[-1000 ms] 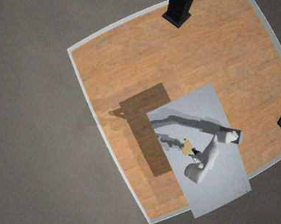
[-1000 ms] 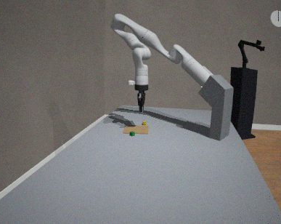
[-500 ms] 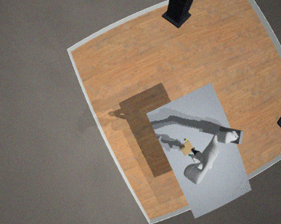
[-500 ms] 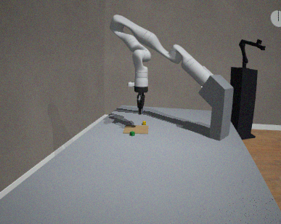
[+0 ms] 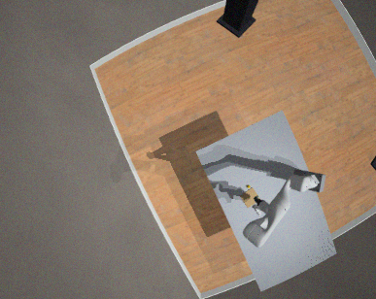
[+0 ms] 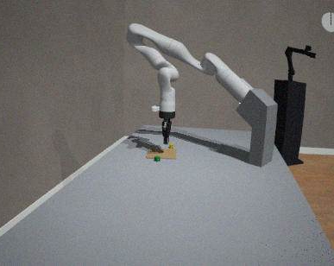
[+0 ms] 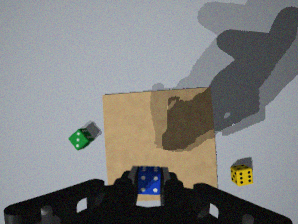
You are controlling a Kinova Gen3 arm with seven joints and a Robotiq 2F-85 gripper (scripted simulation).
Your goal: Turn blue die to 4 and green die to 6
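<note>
Right now the tan mat is 20 mm ahead of my hand, 20 mm to the right of it and 70 mm below it. From my hand the other things lie so: blue die 10 mm below; then green die 60 mm ahead, 80 mm to the left, 70 mm below; then yellow die 50 mm behind, 100 mm to the right, 70 mm below.
</note>
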